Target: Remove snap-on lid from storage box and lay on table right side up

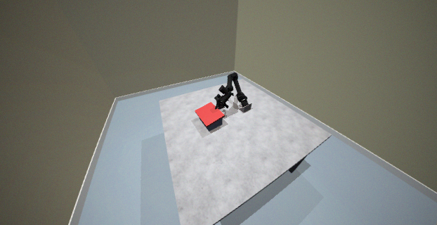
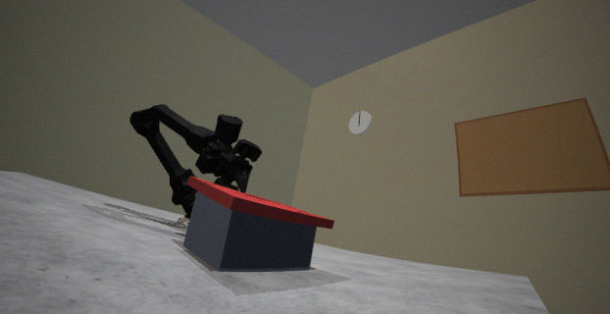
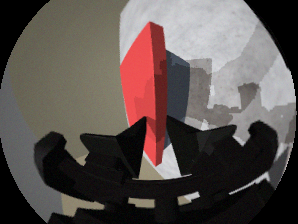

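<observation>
Right now the lid is 80 mm ahead of my gripper tip and 10 mm below it. The rest, counted from my gripper tip: dark blue storage box (70 mm below, 70 mm ahead).
</observation>
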